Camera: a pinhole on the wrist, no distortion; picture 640 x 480 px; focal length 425.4 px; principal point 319.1 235.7 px. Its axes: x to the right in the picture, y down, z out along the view. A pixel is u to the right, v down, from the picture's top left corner.
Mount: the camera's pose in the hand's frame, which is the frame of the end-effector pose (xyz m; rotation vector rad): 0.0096 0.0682 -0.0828 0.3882 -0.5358 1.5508
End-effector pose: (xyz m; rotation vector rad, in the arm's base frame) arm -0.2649 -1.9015 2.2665 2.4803 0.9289 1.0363
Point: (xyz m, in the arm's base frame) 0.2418 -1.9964 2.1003
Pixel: outside the picture
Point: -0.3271 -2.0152 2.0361
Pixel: outside the picture
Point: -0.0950 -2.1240 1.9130
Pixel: 606 458
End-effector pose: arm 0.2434 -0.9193 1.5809 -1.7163 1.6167 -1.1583
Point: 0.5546 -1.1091 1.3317
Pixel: 606 89
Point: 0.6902 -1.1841 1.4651
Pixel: 445 48
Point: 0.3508 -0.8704 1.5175
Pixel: 409 356
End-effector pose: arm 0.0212 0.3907 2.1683 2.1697 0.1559 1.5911
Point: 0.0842 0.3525 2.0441
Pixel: 373 422
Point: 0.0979 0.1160 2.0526
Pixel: outside the picture
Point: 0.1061 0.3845 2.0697
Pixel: 337 334
